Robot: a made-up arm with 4 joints.
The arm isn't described. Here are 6 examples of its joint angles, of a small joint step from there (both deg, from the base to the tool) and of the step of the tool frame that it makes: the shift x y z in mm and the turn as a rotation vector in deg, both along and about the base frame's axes.
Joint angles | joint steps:
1: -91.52 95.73 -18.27 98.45 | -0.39 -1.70 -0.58 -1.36
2: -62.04 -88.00 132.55 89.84 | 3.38 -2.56 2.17 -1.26
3: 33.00 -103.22 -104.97 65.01 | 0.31 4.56 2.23 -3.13
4: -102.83 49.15 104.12 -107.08 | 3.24 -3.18 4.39 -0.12
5: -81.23 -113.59 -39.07 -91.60 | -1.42 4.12 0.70 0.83
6: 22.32 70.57 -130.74 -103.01 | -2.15 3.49 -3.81 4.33
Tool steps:
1: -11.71 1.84 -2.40 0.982 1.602 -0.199
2: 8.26 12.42 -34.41 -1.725 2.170 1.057
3: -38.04 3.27 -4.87 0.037 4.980 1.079
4: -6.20 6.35 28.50 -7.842 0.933 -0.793
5: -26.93 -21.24 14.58 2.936 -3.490 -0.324
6: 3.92 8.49 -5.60 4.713 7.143 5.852
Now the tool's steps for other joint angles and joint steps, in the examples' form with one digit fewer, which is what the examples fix.
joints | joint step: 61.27 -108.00 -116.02 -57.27 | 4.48 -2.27 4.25 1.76
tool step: 10.4 -36.9 14.2 -1.88 0.23 -1.70
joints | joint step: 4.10 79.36 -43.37 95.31 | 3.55 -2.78 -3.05 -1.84
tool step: -16.8 -23.0 8.5 -0.86 0.44 -3.09
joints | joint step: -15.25 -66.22 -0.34 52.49 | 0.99 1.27 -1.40 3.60
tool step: -11.5 -4.0 -13.0 1.86 -2.16 -2.18
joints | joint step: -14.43 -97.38 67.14 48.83 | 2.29 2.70 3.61 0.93
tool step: 0.6 9.6 -13.2 -1.37 1.28 3.25
